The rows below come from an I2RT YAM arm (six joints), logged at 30 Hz.
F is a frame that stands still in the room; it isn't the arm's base.
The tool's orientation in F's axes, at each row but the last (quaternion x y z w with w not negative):
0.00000 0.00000 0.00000 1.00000
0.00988 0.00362 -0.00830 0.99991
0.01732 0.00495 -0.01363 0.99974
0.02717 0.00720 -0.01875 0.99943
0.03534 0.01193 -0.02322 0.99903
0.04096 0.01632 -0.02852 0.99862
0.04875 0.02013 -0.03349 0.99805
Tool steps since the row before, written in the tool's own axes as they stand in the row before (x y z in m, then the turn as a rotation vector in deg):
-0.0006 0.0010 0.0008 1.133 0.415 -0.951
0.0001 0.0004 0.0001 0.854 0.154 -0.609
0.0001 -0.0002 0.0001 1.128 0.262 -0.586
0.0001 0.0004 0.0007 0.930 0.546 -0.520
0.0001 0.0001 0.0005 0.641 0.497 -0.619
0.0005 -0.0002 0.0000 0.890 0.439 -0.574
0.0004 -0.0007 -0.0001 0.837 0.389 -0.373
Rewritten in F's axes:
-0.0006 0.0010 0.0008 1.133 0.415 -0.951
0.0001 0.0004 0.0001 0.852 0.152 -0.612
0.0001 -0.0002 0.0001 1.129 0.252 -0.588
0.0001 0.0004 0.0007 0.943 0.539 -0.504
0.0001 0.0001 0.0005 0.650 0.510 -0.599
0.0005 -0.0002 0.0000 0.896 0.435 -0.567
0.0003 -0.0007 -0.0002 0.847 0.369 -0.370

